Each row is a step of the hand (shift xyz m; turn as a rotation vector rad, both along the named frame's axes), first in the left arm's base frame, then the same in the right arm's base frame.
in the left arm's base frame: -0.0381 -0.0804 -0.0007 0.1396 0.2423 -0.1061
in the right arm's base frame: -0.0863 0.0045 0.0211 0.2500 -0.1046 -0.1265
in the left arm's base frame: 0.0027 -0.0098 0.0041 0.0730 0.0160 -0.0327
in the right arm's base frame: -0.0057 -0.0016 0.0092 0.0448 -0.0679 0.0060
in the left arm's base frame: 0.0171 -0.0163 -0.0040 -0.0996 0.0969 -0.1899
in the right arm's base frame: -0.0052 -0.0186 0.0142 -0.0140 -0.0370 -0.2320
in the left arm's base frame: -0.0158 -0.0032 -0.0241 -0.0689 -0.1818 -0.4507
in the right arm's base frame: -0.0162 -0.0066 -0.0232 -0.2824 -0.3091 -0.2563
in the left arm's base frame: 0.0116 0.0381 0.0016 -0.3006 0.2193 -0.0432
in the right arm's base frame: 0.0378 0.0031 -0.0124 0.0115 0.2321 -0.2938
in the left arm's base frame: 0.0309 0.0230 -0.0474 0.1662 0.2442 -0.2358
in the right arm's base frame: 0.0251 -0.0475 -0.0291 0.2379 -0.2110 -0.2043
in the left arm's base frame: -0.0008 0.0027 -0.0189 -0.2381 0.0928 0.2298
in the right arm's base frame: -0.0023 -0.0117 -0.0149 -0.0007 0.3436 -0.0077
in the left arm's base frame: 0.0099 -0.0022 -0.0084 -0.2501 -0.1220 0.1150
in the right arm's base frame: 0.0016 -0.0131 0.0003 -0.2079 0.2172 0.0156
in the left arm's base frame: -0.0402 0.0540 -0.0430 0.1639 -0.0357 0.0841
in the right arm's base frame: 0.0138 0.0120 -0.0778 0.0756 -0.0633 0.1597
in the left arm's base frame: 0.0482 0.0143 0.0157 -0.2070 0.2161 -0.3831
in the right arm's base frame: 0.0406 -0.0183 0.0281 -0.0145 -0.0652 -0.4815
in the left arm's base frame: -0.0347 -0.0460 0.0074 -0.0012 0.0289 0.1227
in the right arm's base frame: -0.0545 0.0167 0.0110 0.0494 0.0924 0.0702
